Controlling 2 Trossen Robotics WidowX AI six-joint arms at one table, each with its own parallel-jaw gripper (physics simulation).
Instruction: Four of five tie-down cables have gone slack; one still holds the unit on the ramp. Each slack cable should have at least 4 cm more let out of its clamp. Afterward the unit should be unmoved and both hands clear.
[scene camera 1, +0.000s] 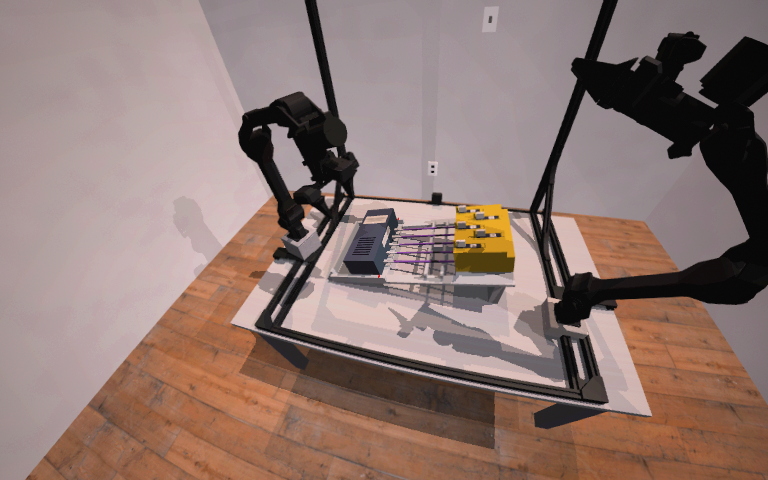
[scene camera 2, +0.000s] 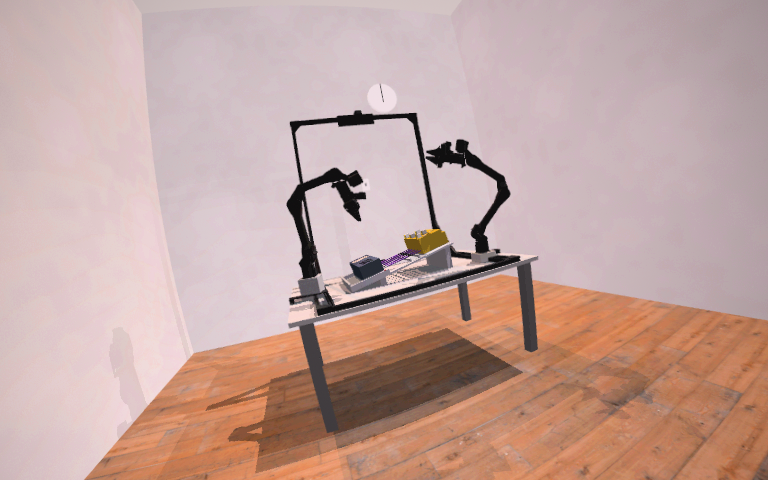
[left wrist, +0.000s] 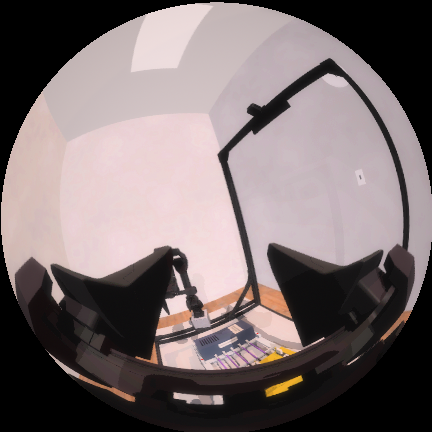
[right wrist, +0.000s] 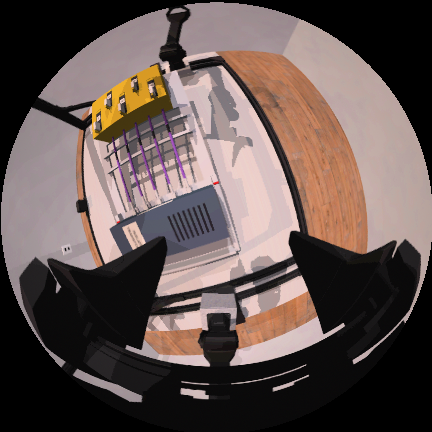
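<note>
The dark blue unit (scene camera 1: 368, 243) (scene camera 2: 367, 266) (right wrist: 190, 220) sits at the low end of the ramp (scene camera 1: 407, 280), its upper edge near two red marks. Purple cables (right wrist: 175, 150) run from its hooks to the yellow clamp block (scene camera 1: 484, 260) (scene camera 2: 433, 242) (right wrist: 117, 95) at the high end. Small grey-white clamp levers stand on the block. How slack each cable is cannot be told. My right gripper (scene camera 1: 340, 204) (scene camera 2: 356, 218) (right wrist: 229, 240) is open and empty, above and apart from the unit. My left gripper (scene camera 2: 428, 157) (left wrist: 220, 251) is open and empty, high up beyond the block.
A black rail frame (scene camera 1: 453, 370) (scene camera 2: 419, 290) borders the white table (scene camera 1: 351, 308), with tall posts and a crossbar (scene camera 2: 355, 119) behind. The right arm's base (scene camera 1: 303, 246) is at the picture's left, the left arm's base (scene camera 1: 557, 325) at its right.
</note>
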